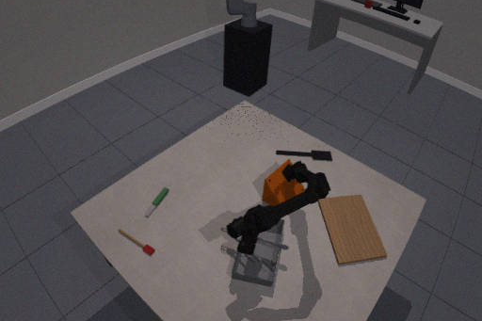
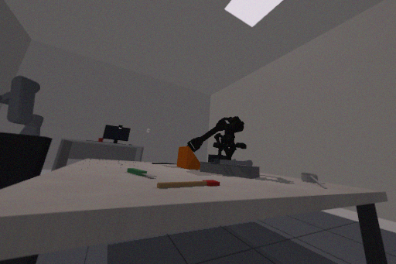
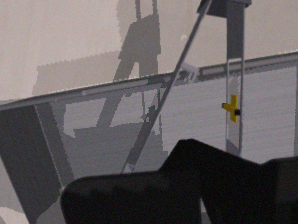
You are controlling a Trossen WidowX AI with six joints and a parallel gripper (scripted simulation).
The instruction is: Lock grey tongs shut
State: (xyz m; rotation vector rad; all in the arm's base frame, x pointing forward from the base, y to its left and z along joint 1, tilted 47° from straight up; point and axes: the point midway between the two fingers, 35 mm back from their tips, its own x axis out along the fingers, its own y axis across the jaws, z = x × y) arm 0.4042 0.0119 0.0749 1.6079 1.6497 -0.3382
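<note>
Right now my gripper tip is 20 mm past the yellow lock piece, 30 mm to the left of it and 10 mm above it. From my gripper tip the other things lie so: red-headed wooden tool (270 mm ahead, 380 mm to the right, 70 mm below); wooden board (380 mm behind, 320 mm to the left, 70 mm below); grey roasting tin (30 mm behind, 30 mm to the left, 50 mm below).
</note>
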